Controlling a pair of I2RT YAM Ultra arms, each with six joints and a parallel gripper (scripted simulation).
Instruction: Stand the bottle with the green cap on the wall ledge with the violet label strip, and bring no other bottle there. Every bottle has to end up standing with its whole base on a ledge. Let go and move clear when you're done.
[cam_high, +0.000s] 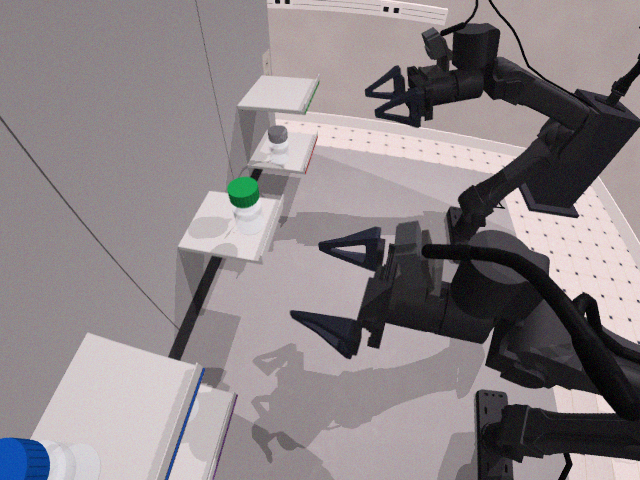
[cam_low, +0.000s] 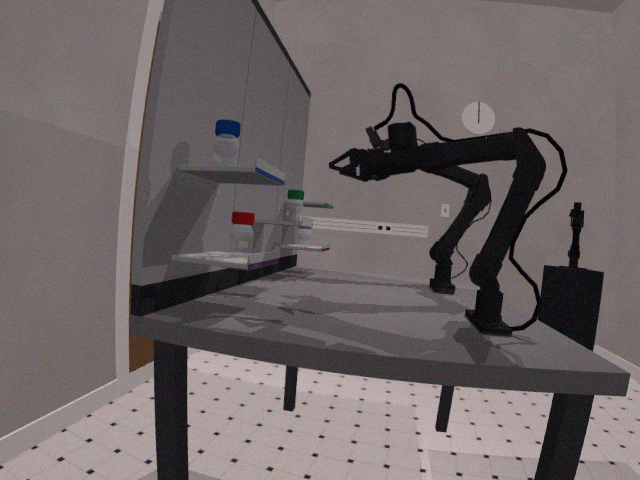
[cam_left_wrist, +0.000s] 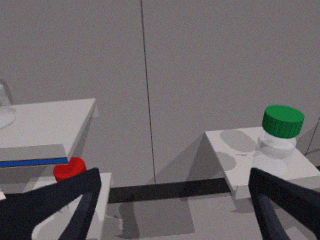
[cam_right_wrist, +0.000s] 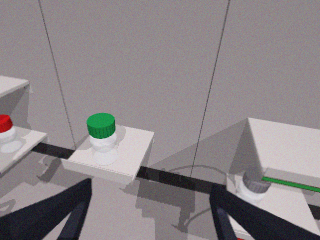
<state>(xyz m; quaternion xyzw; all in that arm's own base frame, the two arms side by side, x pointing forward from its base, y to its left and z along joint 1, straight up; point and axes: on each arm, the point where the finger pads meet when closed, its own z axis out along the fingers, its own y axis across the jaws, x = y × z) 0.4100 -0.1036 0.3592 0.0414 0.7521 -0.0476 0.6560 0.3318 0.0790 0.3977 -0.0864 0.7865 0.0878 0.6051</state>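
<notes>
Now: the green-capped bottle 19 cm to the right of my left hand, 15 cm ahead of it and 11 cm below it. The rest, counted from my left hand: blue-capped bottle: 25 cm to the left, 22 cm ahead, 1 cm below; grey-capped bottle: 53 cm to the right, 20 cm below, 17 cm ahead; red-capped bottle: 20 cm below, 20 cm ahead, 15 cm to the left.
</notes>
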